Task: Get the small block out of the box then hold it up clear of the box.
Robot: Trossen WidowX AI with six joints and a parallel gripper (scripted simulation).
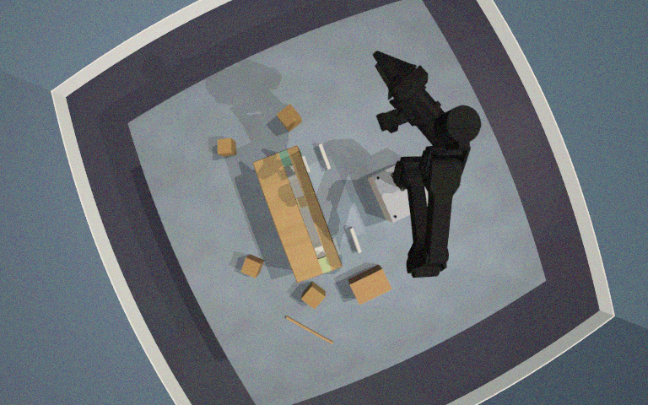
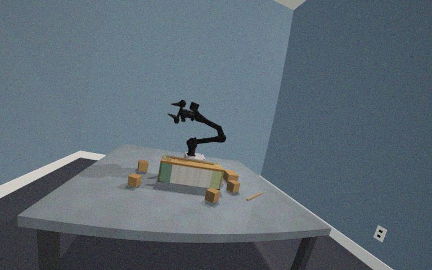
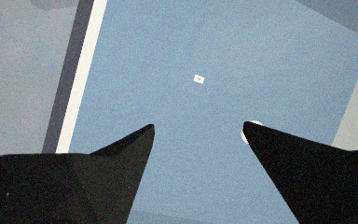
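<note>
The box lies 370 mm below my gripper tip, 290 mm ahead of it and 160 mm to the left of it. Also, from my gripper tip: thin stick (550 mm ahead, 510 mm to the left, 430 mm below); then larger tan block (480 mm to the left, 400 mm below, 280 mm ahead).
</note>
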